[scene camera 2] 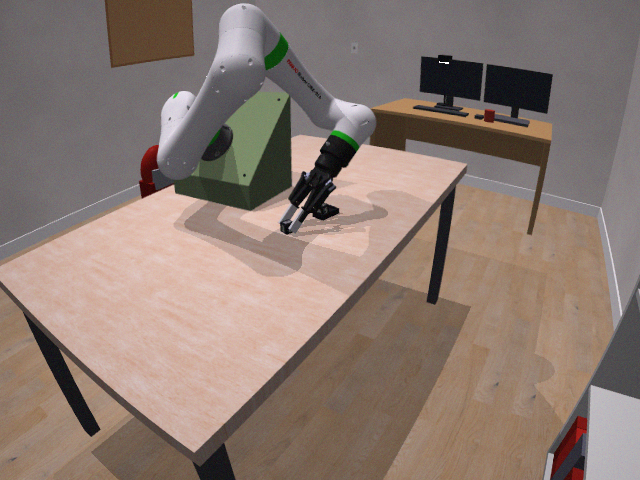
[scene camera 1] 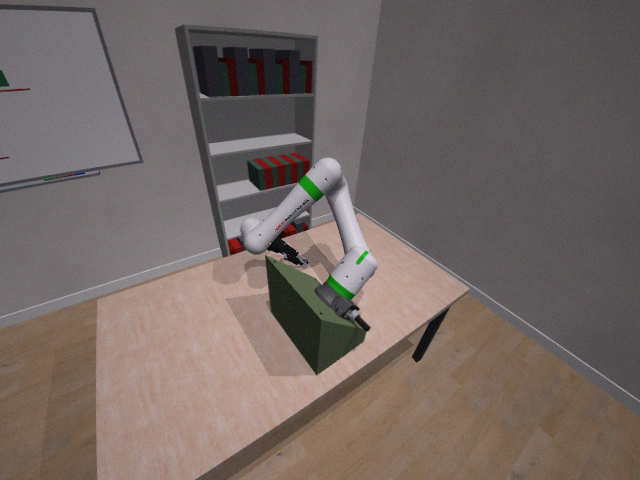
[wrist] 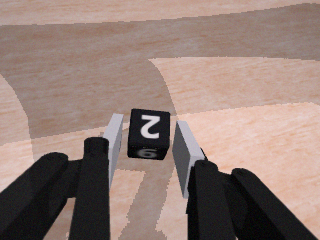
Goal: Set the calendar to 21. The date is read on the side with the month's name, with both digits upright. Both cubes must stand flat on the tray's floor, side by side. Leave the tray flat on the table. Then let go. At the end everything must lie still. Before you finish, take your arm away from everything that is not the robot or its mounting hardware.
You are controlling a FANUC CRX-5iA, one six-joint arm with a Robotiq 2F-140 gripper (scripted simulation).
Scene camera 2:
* gripper: 286,228
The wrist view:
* gripper: 148,133
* black cube: 149,131
